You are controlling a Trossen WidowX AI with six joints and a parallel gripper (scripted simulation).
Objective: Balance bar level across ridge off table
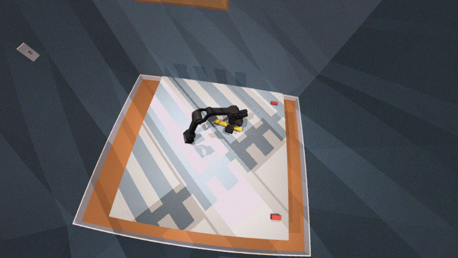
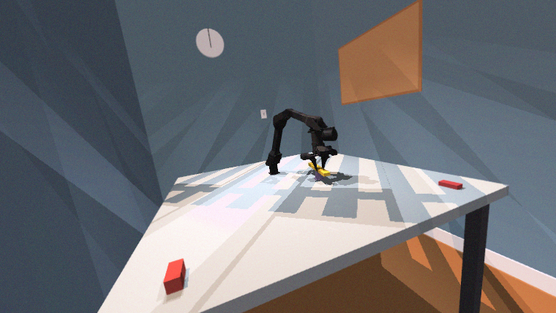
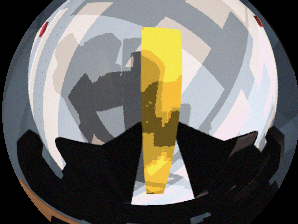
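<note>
The bar lies 3 cm behind my gripper tip and 1 cm to the left of it.
</note>
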